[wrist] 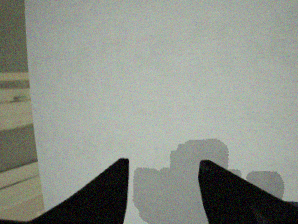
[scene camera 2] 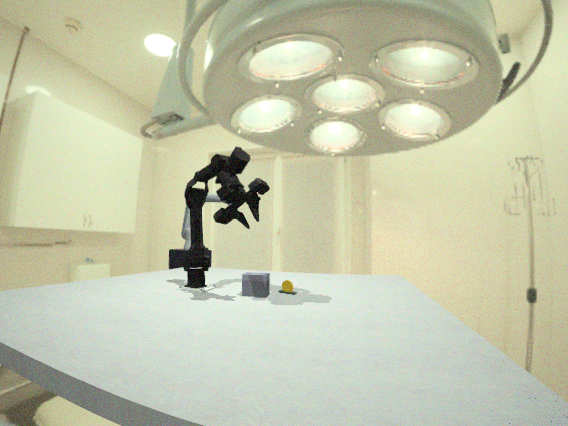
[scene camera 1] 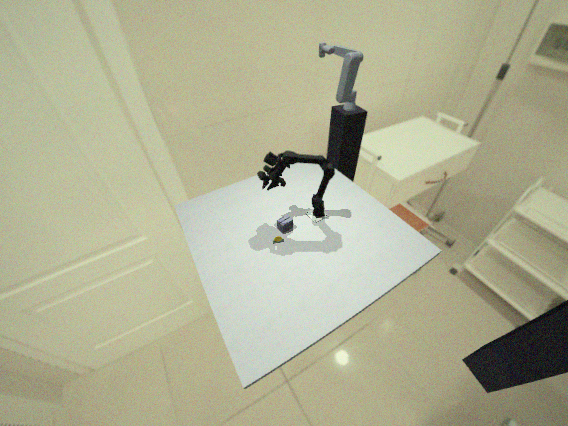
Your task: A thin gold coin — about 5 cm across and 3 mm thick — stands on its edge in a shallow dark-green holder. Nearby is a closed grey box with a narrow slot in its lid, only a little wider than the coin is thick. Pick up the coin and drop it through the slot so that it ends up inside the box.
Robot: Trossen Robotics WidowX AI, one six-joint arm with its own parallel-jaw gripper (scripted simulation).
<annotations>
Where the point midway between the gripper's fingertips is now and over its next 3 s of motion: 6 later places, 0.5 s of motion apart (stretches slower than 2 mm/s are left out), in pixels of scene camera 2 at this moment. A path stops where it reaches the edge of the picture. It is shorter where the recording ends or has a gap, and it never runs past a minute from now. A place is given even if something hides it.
My gripper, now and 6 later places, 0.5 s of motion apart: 253, 224; 287, 257; 288, 271; 288, 277; 288, 283; 287, 289; 287, 289
</annotations>
